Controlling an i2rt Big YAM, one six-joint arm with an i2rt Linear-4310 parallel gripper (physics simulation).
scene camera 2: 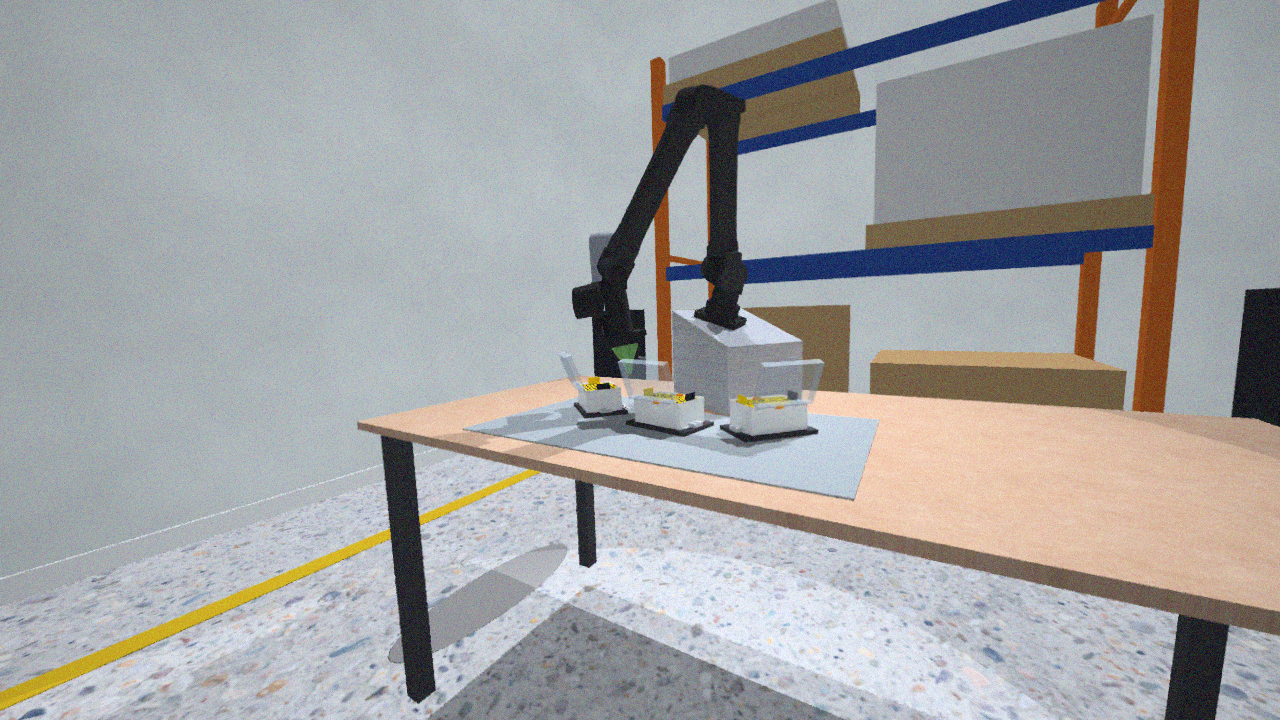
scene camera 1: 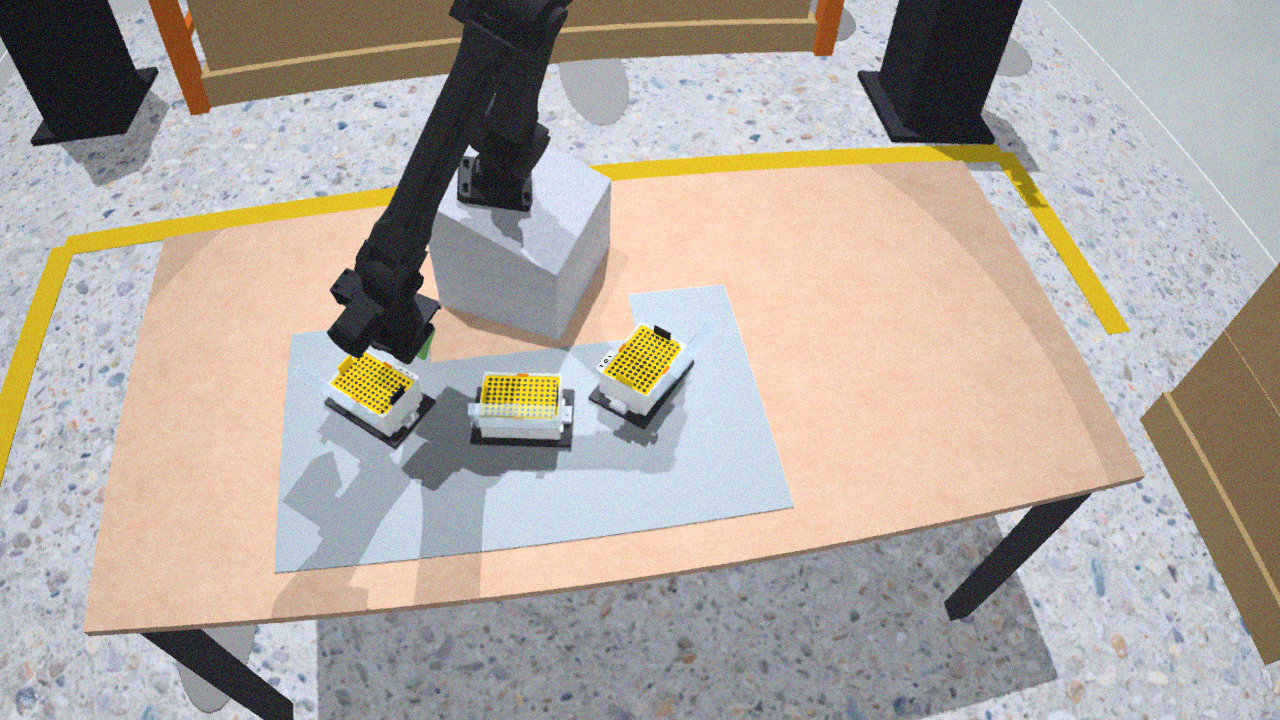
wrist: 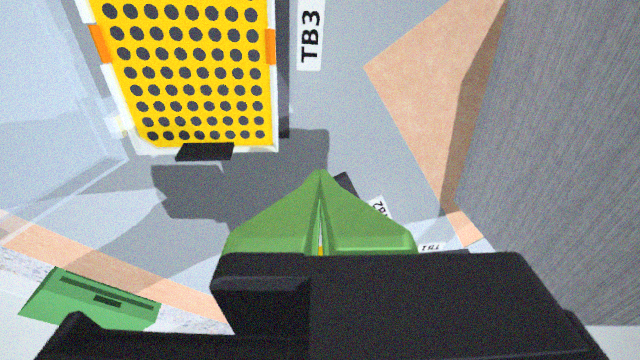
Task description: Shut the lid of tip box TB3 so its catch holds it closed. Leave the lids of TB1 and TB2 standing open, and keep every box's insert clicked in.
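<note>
TB3 is a white box with a yellow holed insert, which looks flat in it. TB3's clear lid stands open on the side away from its label. My gripper is shut and empty, above and beside TB3's end with the black tab. TB2 is in the middle, its lid open. TB1 is at the other end, its lid open. The wrist view mostly hides both behind the gripper.
The boxes stand on a grey-blue mat on the wooden table. The arm's grey block rises behind them. A storage rack stands beyond the table.
</note>
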